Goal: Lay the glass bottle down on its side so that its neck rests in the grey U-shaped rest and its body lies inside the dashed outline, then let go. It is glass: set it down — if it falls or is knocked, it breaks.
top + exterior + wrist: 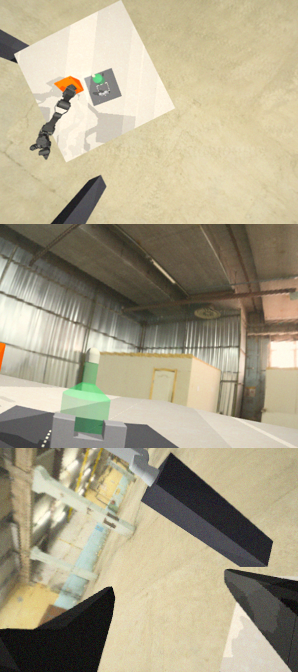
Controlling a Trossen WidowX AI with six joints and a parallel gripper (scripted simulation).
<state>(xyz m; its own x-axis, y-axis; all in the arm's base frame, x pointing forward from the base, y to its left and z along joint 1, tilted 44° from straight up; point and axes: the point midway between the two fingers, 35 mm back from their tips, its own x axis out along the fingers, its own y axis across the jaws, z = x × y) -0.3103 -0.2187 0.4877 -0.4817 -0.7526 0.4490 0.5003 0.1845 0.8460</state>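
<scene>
Right now the green glass bottle is 60 cm ahead of my gripper tip, 50 cm to the left of it and 17 cm below it. Round my gripper tip: dark grey mat 59 cm ahead, 42 cm to the left, 26 cm below.
</scene>
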